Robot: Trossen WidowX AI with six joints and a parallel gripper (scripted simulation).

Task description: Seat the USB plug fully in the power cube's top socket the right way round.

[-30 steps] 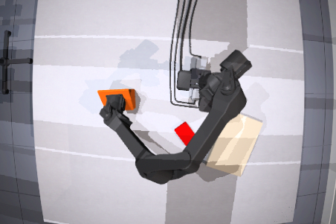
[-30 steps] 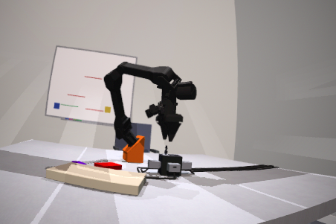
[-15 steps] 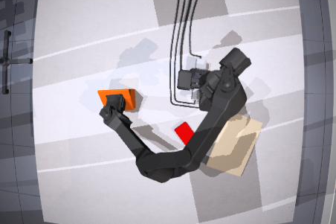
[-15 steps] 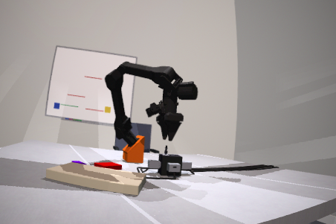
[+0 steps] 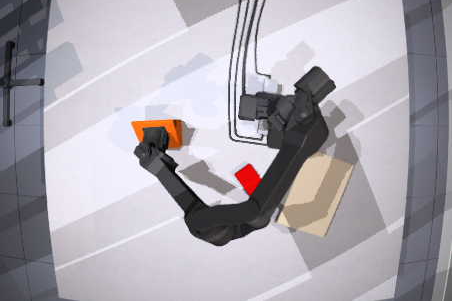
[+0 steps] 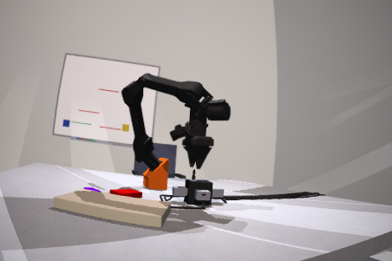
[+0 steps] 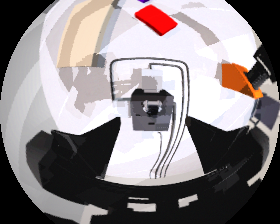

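Right now my gripper tip is 30 mm above the small USB plug. The rest, counted from my gripper tip: beige block (150 mm ahead, 270 mm to the right, 110 mm below); then red block (60 mm behind, 210 mm to the right, 110 mm below); then purple piece (60 mm behind, 320 mm to the right, 110 mm below).
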